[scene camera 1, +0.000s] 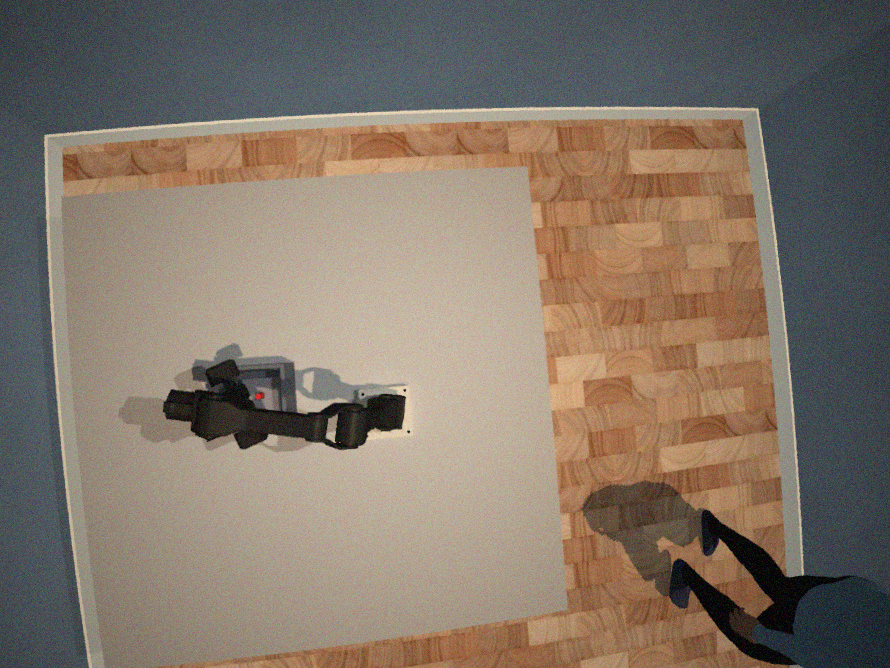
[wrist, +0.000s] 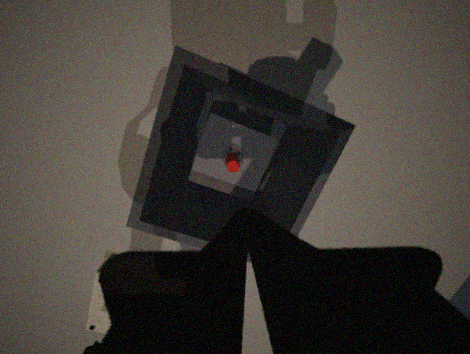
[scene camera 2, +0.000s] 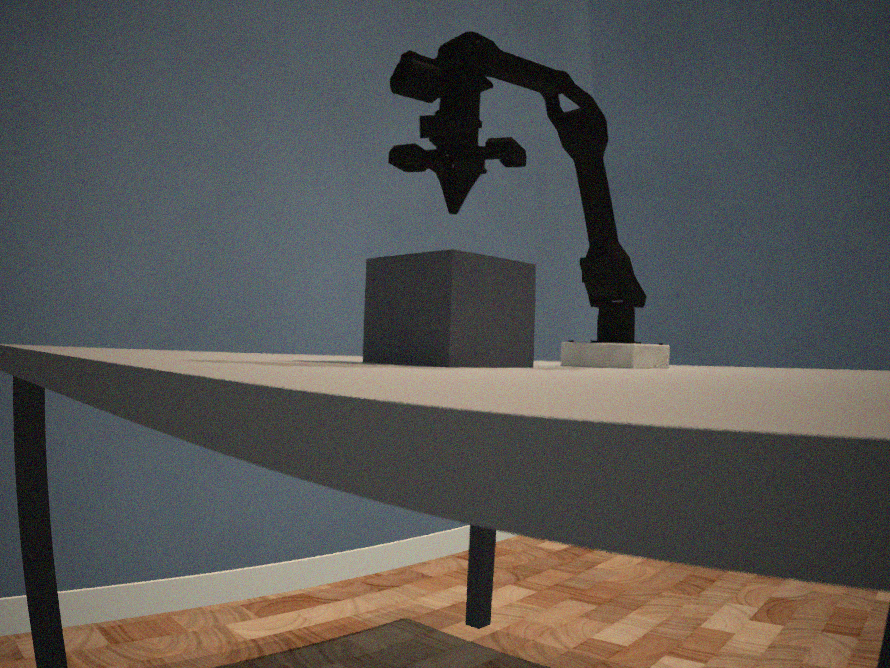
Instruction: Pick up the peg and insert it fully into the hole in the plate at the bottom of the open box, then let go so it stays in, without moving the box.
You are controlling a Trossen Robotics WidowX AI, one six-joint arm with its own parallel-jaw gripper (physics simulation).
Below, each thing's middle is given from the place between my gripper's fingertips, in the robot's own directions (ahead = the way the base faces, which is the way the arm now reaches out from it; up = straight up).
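Grey box [wrist: 310,141]: my hand 13 cm above it. Pale plate [scene camera 1: 270,386]: 17 cm below my hand.
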